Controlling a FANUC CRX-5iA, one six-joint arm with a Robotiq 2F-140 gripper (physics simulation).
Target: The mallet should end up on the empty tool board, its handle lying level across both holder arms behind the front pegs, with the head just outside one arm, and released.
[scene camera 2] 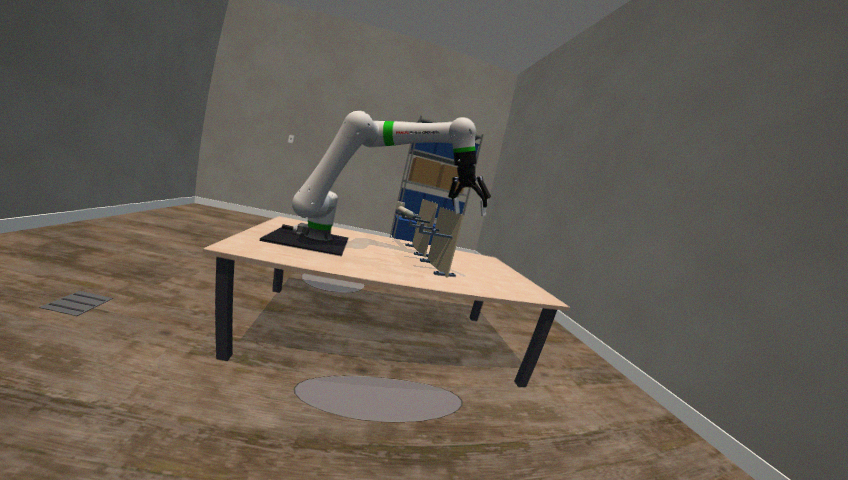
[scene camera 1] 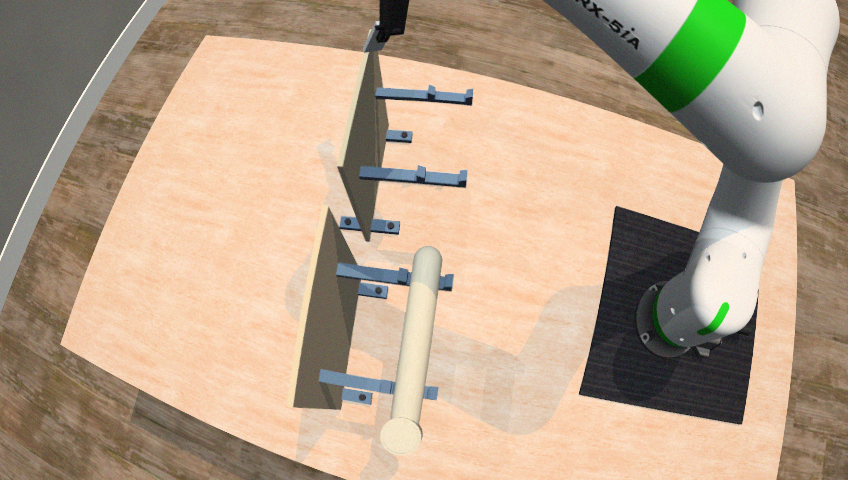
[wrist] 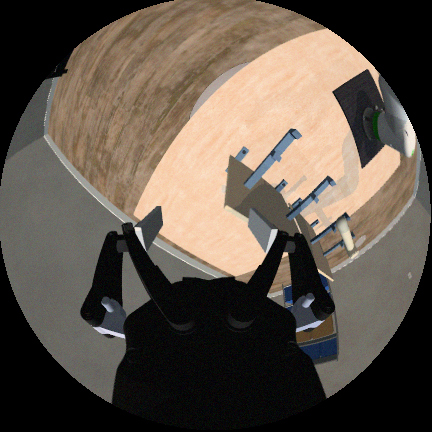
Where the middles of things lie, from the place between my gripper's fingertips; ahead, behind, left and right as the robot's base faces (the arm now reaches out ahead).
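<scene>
Position of my gripper relative to the mallet (scene camera 1: pixel 402 435): 9 cm above it, 45 cm to the right of it, 23 cm beyond it.
</scene>
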